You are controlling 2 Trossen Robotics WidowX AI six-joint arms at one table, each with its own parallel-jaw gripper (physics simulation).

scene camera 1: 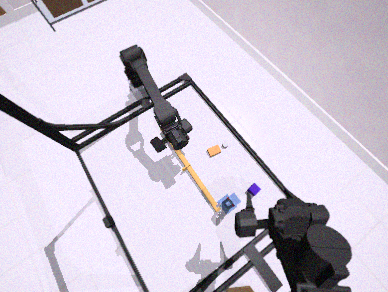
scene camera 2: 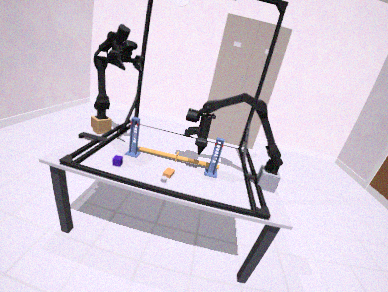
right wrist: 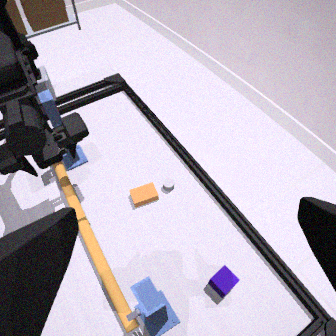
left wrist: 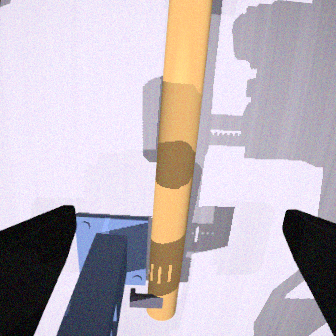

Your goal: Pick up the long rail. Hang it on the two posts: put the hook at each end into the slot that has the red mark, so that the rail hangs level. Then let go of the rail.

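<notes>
The long yellow rail lies low along the table beside both blue posts. One post stands at the picture left in scene camera 2; the other post stands at the right. Both have red marks near the top. A grey hook shows at the rail's near end in the left wrist view. My left gripper is open above the rail near that end, one finger each side, not gripping. My right gripper is open, empty and raised high.
An orange block and a small white cylinder lie between the rail and the black frame bar. A purple cube lies near the picture-left post in scene camera 2.
</notes>
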